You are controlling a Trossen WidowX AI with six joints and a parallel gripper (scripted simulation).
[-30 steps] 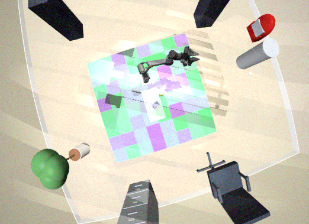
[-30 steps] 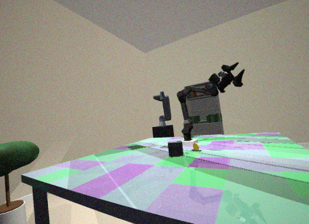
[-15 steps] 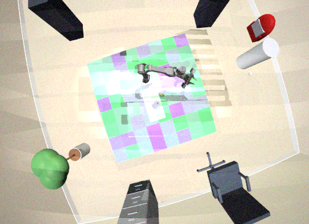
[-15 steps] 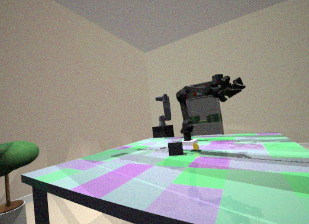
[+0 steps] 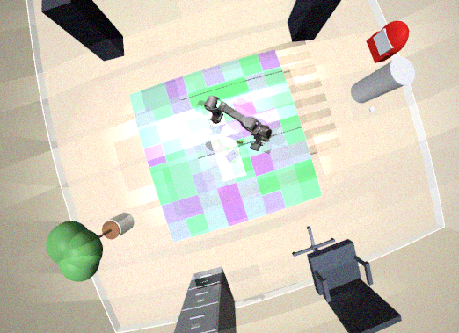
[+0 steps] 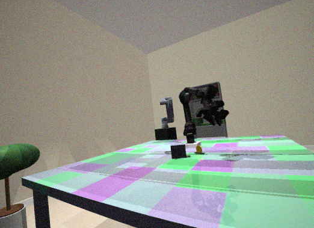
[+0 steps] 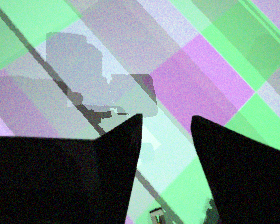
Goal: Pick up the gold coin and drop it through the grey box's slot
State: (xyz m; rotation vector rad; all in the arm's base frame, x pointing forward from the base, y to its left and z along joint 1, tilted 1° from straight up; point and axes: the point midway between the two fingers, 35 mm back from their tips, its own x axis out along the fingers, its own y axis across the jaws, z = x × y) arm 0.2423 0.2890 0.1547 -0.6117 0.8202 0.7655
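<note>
My gripper tip is 15 cm to the left of the gold coin, 14 cm above it and 6 cm past it.
</note>
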